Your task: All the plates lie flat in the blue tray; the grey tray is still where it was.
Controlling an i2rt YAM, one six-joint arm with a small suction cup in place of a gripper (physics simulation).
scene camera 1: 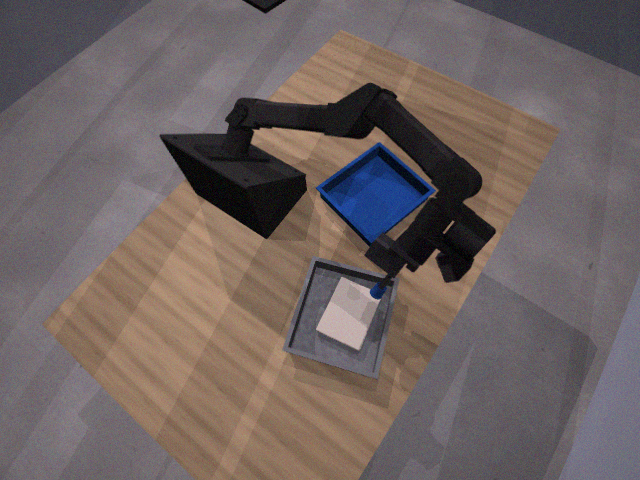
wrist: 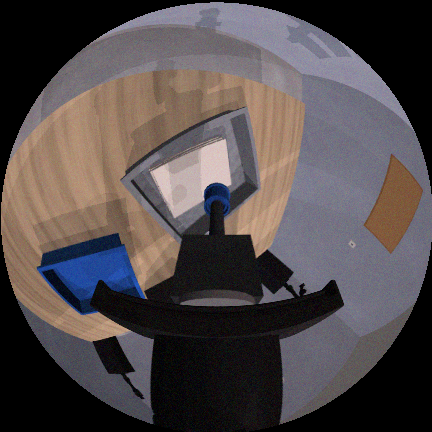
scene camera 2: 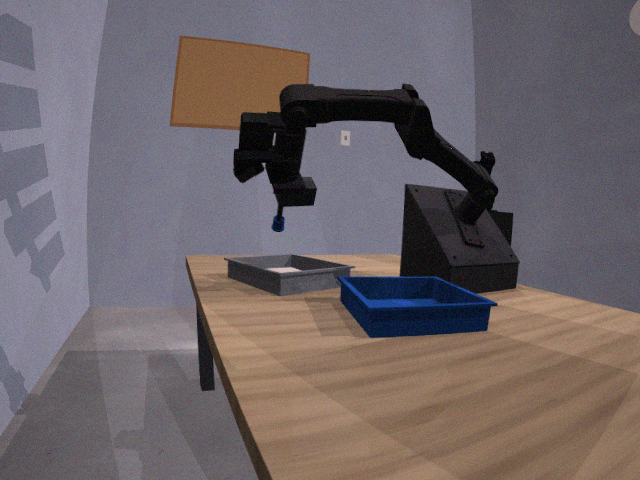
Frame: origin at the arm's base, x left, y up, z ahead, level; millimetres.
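Seen in the pictures: hand, tool point: [scene camera 1: 375, 294] [wrist: 216, 194] [scene camera 2: 277, 227]; arm's base, link origin: [scene camera 1: 233, 155] [scene camera 2: 463, 218].
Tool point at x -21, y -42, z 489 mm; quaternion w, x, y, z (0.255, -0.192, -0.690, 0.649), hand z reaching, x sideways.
Note:
Pixels of each thing's top centre, then the offset from my tool point to it. Level surfaces: height alone.
- grey tray, top centre: [wrist: 213, 183] [scene camera 1: 342, 313] [scene camera 2: 287, 262] dy -88, dx -63, dz -36 mm
- blue tray, top centre: [scene camera 2: 410, 289] [wrist: 93, 290] [scene camera 1: 375, 188] dy -88, dx +257, dz -204 mm
- wooden table, surface height: dy -138 mm
A stack of pale, flat rectangular plates [scene camera 1: 347, 317] [scene camera 2: 283, 269] [wrist: 187, 172] lies in the grey tray [scene camera 1: 333, 362] [scene camera 2: 305, 284] [wrist: 252, 155]. The edges of more than one plate show in the wrist view; their exact number is unclear. The blue tray [scene camera 1: 374, 198] [scene camera 2: 429, 320] [wrist: 95, 270] holds no plate. My gripper [scene camera 1: 377, 292] [scene camera 2: 278, 226] [wrist: 217, 192], a small blue suction cup, is open and carries nothing. It hangs above the grey tray, apart from the plates, and covers a small part of them in the wrist view.
Both trays stand on the wooden table [scene camera 1: 196, 289] [scene camera 2: 454, 382] [wrist: 75, 165], apart from each other. The black wedge-shaped base [scene camera 1: 235, 198] [scene camera 2: 439, 232] of the arm stands beside them. The arm passes above the edge of the blue tray in scene camera 1.

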